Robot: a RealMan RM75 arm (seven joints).
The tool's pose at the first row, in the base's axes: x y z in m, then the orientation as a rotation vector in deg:
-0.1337 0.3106 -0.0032 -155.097 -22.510 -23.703
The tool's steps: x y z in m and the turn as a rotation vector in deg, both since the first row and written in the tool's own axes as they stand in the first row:
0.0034 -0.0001 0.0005 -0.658 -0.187 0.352
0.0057 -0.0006 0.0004 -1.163 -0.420 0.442
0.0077 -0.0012 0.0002 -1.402 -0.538 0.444
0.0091 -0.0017 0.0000 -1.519 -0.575 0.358
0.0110 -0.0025 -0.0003 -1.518 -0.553 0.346
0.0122 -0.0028 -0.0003 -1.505 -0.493 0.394
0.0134 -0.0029 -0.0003 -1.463 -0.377 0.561
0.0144 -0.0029 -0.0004 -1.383 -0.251 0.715
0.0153 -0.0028 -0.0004 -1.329 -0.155 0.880
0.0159 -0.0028 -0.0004 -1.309 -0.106 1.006
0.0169 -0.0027 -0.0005 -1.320 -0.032 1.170
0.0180 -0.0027 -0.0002 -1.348 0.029 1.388
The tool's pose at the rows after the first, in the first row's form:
-0.1305 0.3116 -0.0025 -155.823 -22.009 -23.554
-0.1286 0.3125 -0.0015 -156.391 -21.896 -23.369
-0.1270 0.3134 -0.0004 -156.659 -21.899 -23.282
-0.1259 0.3141 0.0004 -156.777 -22.015 -23.291
-0.1245 0.3151 0.0015 -156.768 -22.026 -23.324
-0.1235 0.3156 0.0020 -156.741 -21.945 -23.387
-0.1224 0.3159 0.0025 -156.678 -21.687 -23.484
-0.1215 0.3161 0.0029 -156.574 -21.448 -23.586
-0.1207 0.3162 0.0032 -156.505 -21.200 -23.652
-0.1201 0.3163 0.0034 -156.481 -21.016 -23.677
-0.1192 0.3164 0.0038 -156.481 -20.768 -23.733
-0.1181 0.3168 0.0039 -156.505 -20.448 -23.762

